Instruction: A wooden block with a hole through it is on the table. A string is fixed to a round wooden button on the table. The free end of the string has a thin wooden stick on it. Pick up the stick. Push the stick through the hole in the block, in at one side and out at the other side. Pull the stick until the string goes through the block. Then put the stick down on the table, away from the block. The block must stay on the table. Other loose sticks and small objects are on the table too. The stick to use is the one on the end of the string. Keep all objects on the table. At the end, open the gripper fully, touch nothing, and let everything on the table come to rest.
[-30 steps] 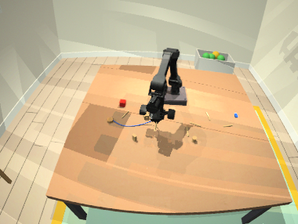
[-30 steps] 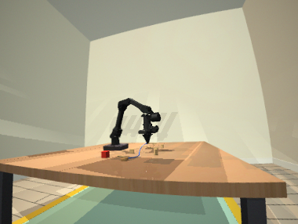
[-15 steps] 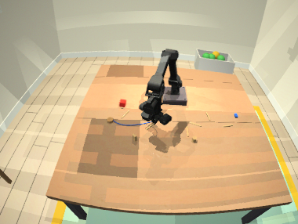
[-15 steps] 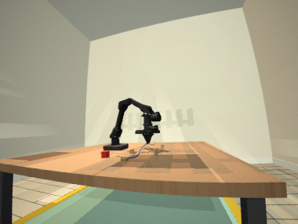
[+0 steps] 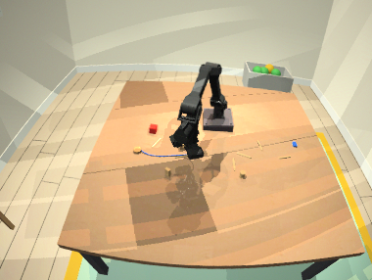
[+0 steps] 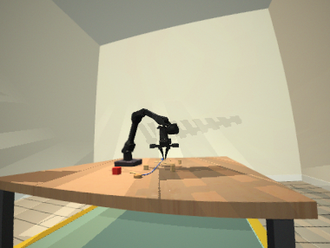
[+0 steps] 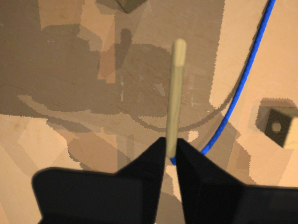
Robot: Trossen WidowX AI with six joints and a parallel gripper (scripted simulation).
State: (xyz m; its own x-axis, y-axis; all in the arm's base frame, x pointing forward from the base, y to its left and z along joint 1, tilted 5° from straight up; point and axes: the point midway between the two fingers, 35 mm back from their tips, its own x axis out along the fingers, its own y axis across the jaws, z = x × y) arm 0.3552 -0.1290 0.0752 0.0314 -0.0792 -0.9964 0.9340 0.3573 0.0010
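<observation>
Now: gripper tip 10 mm to the left of the thin wooden stick. From my gripper tip the other things lie so: round wooden button 260 mm to the right, 60 mm behind, 50 mm below; then wooden block 110 mm behind, 40 mm to the right, 40 mm below; then red cube 210 mm to the right, 210 mm behind, 40 mm below.
</observation>
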